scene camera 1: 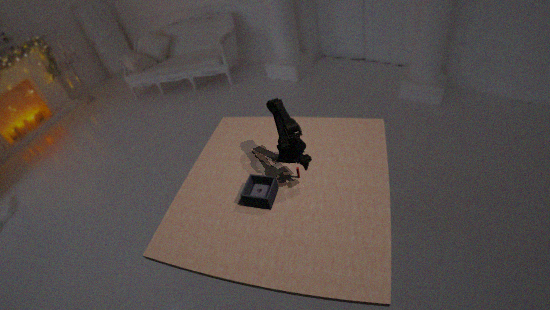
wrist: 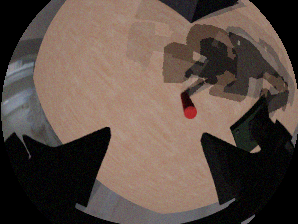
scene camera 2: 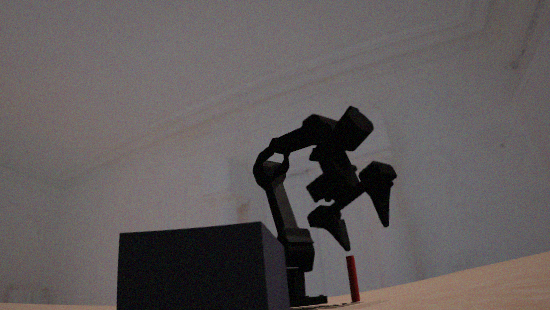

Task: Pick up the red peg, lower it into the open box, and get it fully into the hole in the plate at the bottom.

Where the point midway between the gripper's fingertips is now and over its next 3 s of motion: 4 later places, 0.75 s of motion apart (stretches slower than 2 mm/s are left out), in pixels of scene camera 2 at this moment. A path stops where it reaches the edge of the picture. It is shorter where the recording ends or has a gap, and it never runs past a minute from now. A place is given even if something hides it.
My gripper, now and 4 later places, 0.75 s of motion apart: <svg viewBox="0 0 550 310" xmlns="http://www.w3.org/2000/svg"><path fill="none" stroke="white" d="M366 239L361 288L349 266L296 222L239 230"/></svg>
